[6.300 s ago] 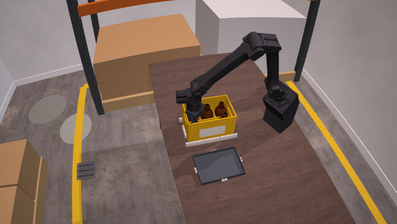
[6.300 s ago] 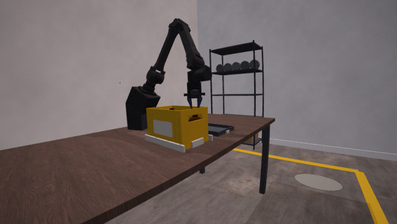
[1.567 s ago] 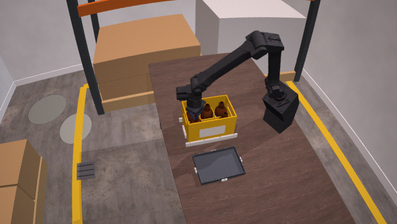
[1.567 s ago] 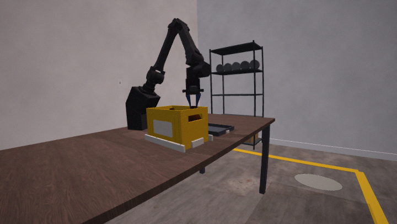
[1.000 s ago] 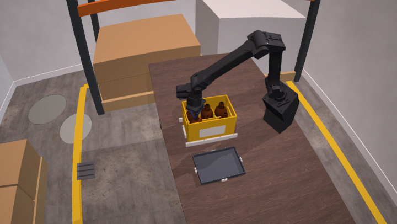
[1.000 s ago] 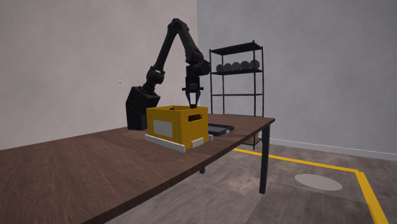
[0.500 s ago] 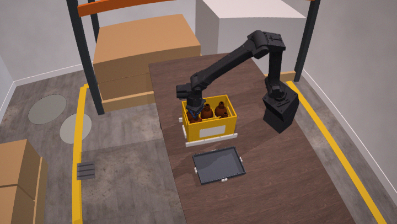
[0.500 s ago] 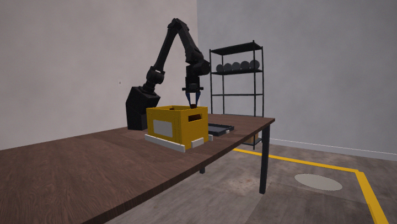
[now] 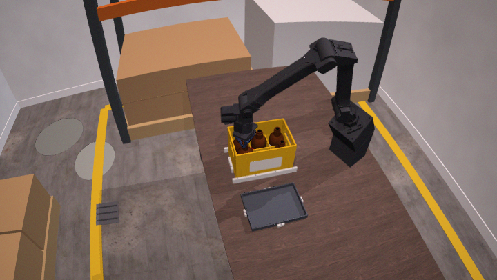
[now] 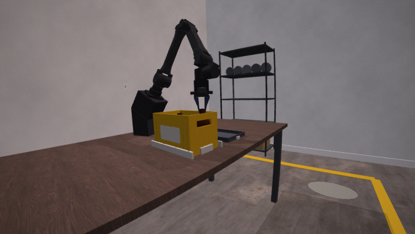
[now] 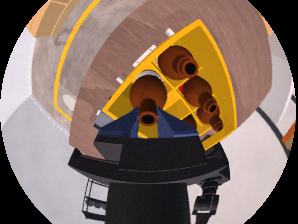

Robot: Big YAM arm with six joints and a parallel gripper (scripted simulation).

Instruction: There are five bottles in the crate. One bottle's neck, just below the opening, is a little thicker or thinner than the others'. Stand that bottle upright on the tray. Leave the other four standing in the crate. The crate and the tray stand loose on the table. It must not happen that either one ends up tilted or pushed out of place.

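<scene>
Now: hand 70 mm above the glass bottle. Round my hand: dark tray 110 mm behind, 220 mm to the left, 170 mm below; yellow crate 80 mm behind, 50 mm to the right, 100 mm below.
</scene>
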